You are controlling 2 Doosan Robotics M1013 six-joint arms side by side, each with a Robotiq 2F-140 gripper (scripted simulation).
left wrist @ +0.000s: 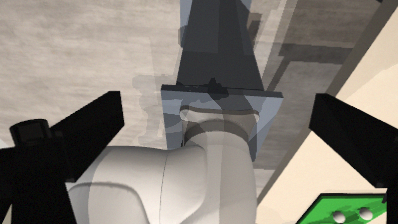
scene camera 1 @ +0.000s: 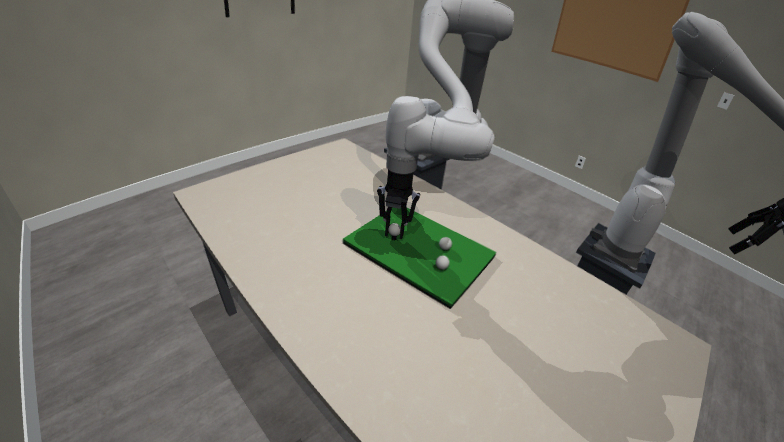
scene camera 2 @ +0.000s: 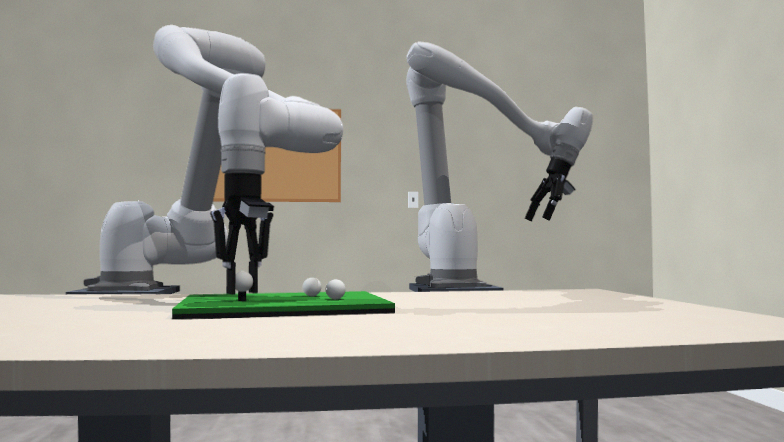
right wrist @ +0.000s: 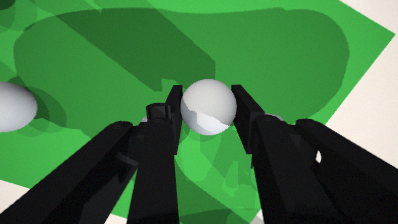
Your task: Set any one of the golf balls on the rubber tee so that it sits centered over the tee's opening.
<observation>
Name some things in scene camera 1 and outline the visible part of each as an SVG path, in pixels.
The right gripper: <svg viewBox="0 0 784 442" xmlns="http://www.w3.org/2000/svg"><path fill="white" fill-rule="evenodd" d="M388 170L386 186L379 186L377 190L379 195L379 214L383 217L383 221L386 222L385 236L388 236L389 233L388 228L390 226L392 207L388 207L387 212L385 211L385 191L388 193L388 190L392 188L403 189L404 196L409 197L412 195L413 201L409 216L407 216L407 205L401 204L402 222L400 239L402 239L404 226L412 221L420 193L415 193L412 188L414 172L411 174L396 174Z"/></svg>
A green mat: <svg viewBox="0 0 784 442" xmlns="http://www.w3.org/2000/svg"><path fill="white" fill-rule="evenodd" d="M343 238L343 244L450 309L496 255L495 251L415 211L412 221L404 226L402 239L400 239L400 234L392 236L388 233L388 236L385 236L386 222L383 221L383 217L380 215ZM439 256L446 256L449 259L449 266L445 270L441 270L436 266L435 262ZM440 239L443 237L450 238L453 243L451 249L441 249L439 246ZM392 207L390 225L397 223L401 227L401 208Z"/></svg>
</observation>
